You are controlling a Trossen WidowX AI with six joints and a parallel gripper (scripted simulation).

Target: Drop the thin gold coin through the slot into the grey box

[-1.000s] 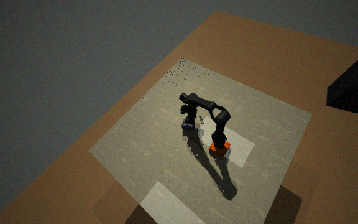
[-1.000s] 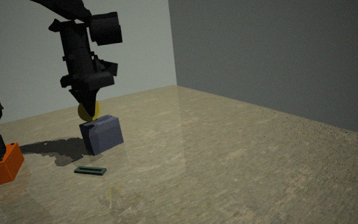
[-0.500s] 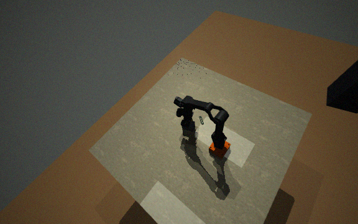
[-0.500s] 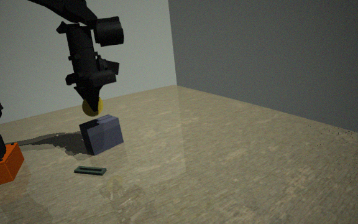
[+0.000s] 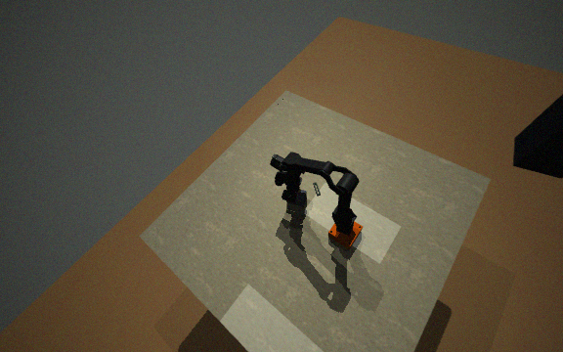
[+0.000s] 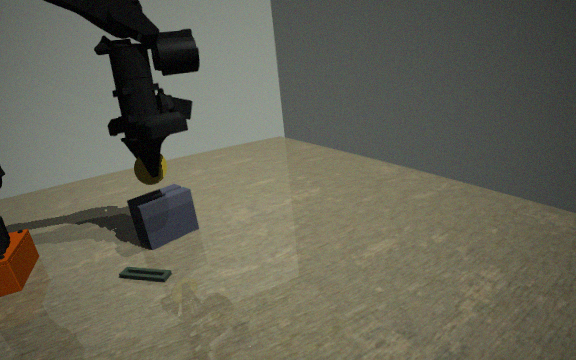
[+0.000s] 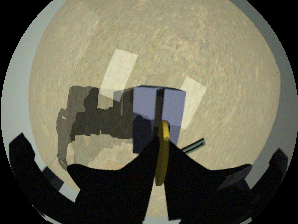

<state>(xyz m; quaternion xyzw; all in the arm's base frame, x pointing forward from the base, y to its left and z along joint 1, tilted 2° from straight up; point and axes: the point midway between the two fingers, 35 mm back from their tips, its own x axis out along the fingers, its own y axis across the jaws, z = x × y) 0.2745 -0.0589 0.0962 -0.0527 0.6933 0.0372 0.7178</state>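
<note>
Now: gripper tip 20 mm below the coin.
</note>
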